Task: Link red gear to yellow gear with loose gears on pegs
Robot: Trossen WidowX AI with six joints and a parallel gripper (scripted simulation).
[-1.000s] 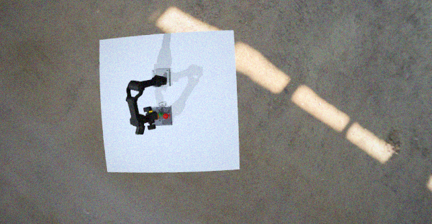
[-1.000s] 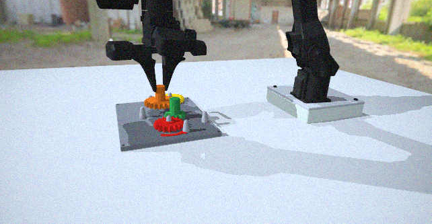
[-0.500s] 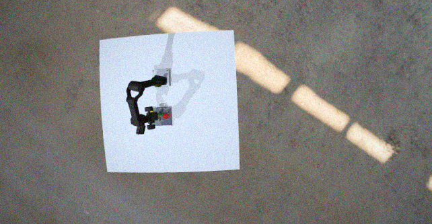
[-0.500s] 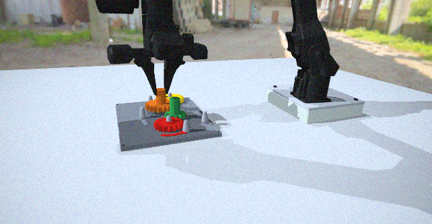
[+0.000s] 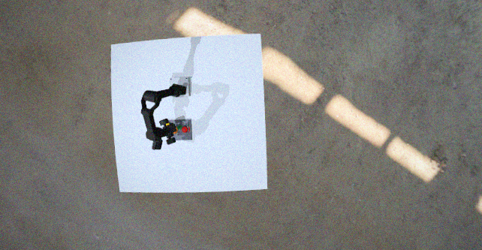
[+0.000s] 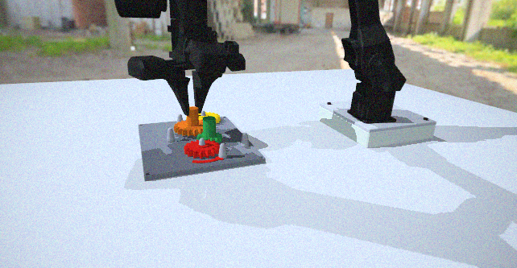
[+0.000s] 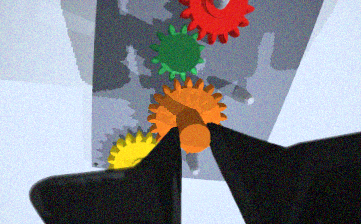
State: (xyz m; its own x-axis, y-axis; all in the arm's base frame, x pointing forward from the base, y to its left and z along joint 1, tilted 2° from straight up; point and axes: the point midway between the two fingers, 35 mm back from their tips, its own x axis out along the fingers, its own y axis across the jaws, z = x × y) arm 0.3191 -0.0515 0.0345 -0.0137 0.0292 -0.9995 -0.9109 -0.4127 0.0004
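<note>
Now: the large orange gear 10 mm below my gripper tip. Round my gripper tip: small green gear: 20 mm behind, 40 mm to the left, 20 mm below; yellow gear: 20 mm behind, 60 mm to the right, 20 mm below; red gear: 10 mm behind, 90 mm to the left, 30 mm below.
</note>
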